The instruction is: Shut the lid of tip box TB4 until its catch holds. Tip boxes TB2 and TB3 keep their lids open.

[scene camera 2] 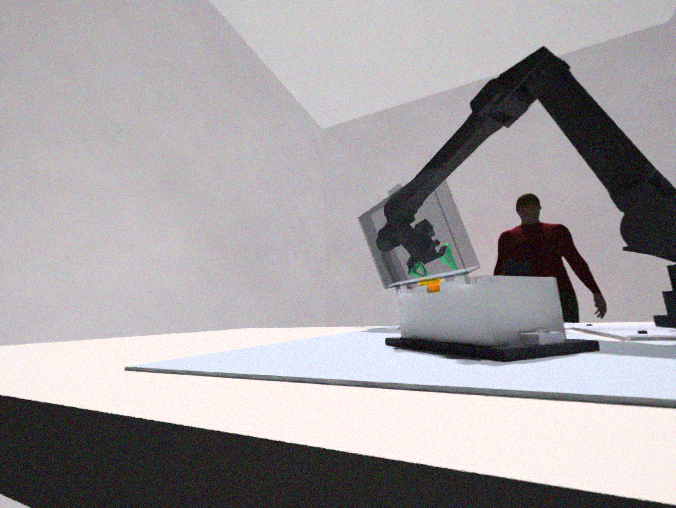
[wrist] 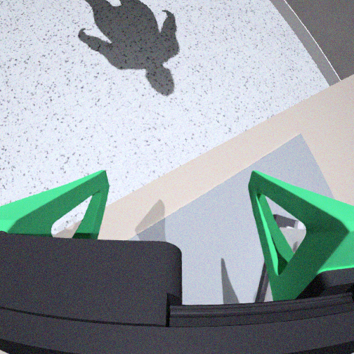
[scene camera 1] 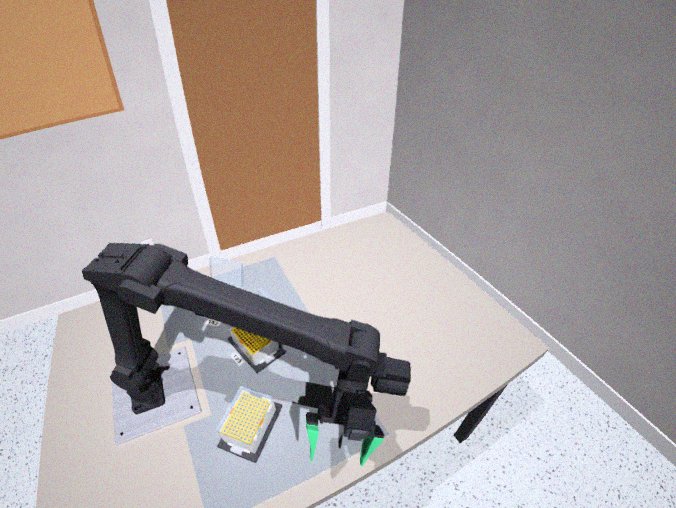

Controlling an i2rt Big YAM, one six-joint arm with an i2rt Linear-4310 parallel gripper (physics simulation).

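Places are measured from the arm's base along level axes (x left, y back, z up), in centimetres.
Pixels of known places: gripper, fingertip midpoint: (scene camera 2: 443,275) (scene camera 1: 336,462); arm's base, link origin: (scene camera 1: 148,391).
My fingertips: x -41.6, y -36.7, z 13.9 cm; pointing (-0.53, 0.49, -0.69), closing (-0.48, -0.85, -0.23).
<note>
For each thing: its top centre in the pictures, then the offset to it from my fingertips. "spot": a spot on its surface instead. Level surfaces: height alone.
- Tip box TB4, top centre: (scene camera 1: 240,411) dx +21.8, dy +13.8, dz -6.6 cm
- TB3, top centre: (scene camera 1: 251,330) dx +43.8, dy +4.0, dz -6.9 cm
- TB2's clear lid, surface spot: (scene camera 1: 225,271) spot: dx +69.2, dy +5.1, dz -4.3 cm
- white box, top centre: (scene camera 2: 475,279) dx +62.5, dy +10.3, dz -7.7 cm
- grey-blue mat, surface height: dz -14.3 cm
- dark tray, surface spot: (scene camera 2: 464,347) spot: dx +70.0, dy +9.1, dz -13.7 cm
Tip box TB4 (scene camera 1: 247,419) stands at the front of the mat in scene camera 1. Its yellow rack looks pale, as if under a lowered clear lid; whether the catch holds cannot be told. TB3 (scene camera 1: 254,345) shows partly behind the arm, its lid hidden. TB2's clear lid (scene camera 1: 225,271) stands up at the back, its box hidden. In scene camera 2 a white box (scene camera 2: 472,308) has its clear lid (scene camera 2: 418,240) leaning open; its label is not readable. My gripper (scene camera 1: 337,462) (scene camera 2: 436,272) (wrist: 178,178) is open and empty, beside TB4 towards the table's front edge.
The arm (scene camera 1: 256,311) (scene camera 2: 595,136) spans over the back boxes. The base plate (scene camera 1: 180,393) is left of the grey-blue mat (scene camera 1: 218,486) (scene camera 2: 262,363) (wrist: 240,205). A dark tray (scene camera 2: 464,347) lies under the box in scene camera 2. A person (scene camera 2: 532,251) stands in the background.
</note>
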